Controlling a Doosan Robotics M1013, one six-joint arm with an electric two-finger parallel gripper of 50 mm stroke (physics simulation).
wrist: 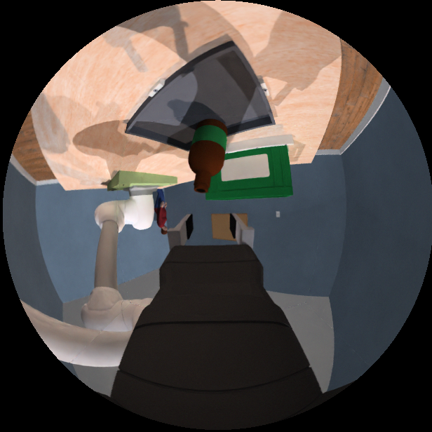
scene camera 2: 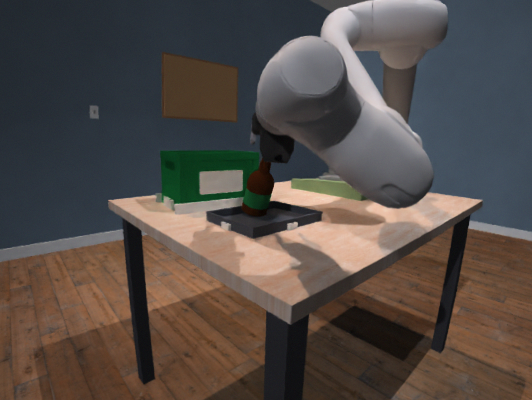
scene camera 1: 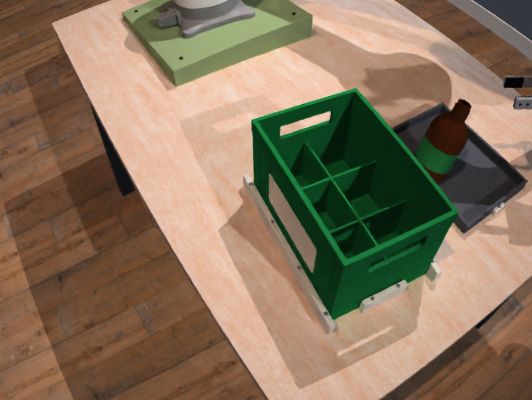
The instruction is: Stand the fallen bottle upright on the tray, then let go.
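Pixels of known places: gripper, fingertip midpoint: (scene camera 1: 509, 92); arm's base, origin of the base link: (scene camera 1: 208, 12).
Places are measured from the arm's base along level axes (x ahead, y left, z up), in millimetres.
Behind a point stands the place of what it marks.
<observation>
The brown bottle (scene camera 1: 445, 132) @[x 644, y 188, z 79 mm] (scene camera 2: 257, 200) @[x 655, y 231, z 10 mm] (wrist: 207, 155) with a green label has its base on the dark tray (scene camera 1: 482, 192) @[x 724, y 265, z -38 mm] (scene camera 2: 287, 223) @[x 646, y 348, z -28 mm] (wrist: 225, 85), mouth up. In the scene camera 2 view it leans to the right, so it is not quite upright. The crate hides its lowest part in the scene camera 1 view. My gripper (scene camera 1: 510, 92) @[x 676, y 283, z 170 mm] (wrist: 210, 221) is open, with nothing between its fingers. The fingers are apart from the bottle's neck, off to its right in the scene camera 1 view. In the scene camera 2 view the gripper is mostly hidden by the arm.
A green divided crate (scene camera 1: 295, 250) @[x 688, y -124, z -8 mm] (scene camera 2: 180, 175) @[x 805, y 57, z 67 mm] (wrist: 280, 175) stands close beside the tray, with pale guide strips (scene camera 1: 300, 270) @[x 720, y -132, z -14 mm] along its base. The green robot base plate (scene camera 1: 240, 50) @[x 178, y 9, z -11 mm] (scene camera 2: 325, 188) @[x 176, y 41, z -18 mm] (wrist: 142, 180) lies farther back on the table (scene camera 1: 125, 110) @[x 214, y -276, z -44 mm] (scene camera 2: 200, 250) @[x 884, y 367, z -44 mm].
</observation>
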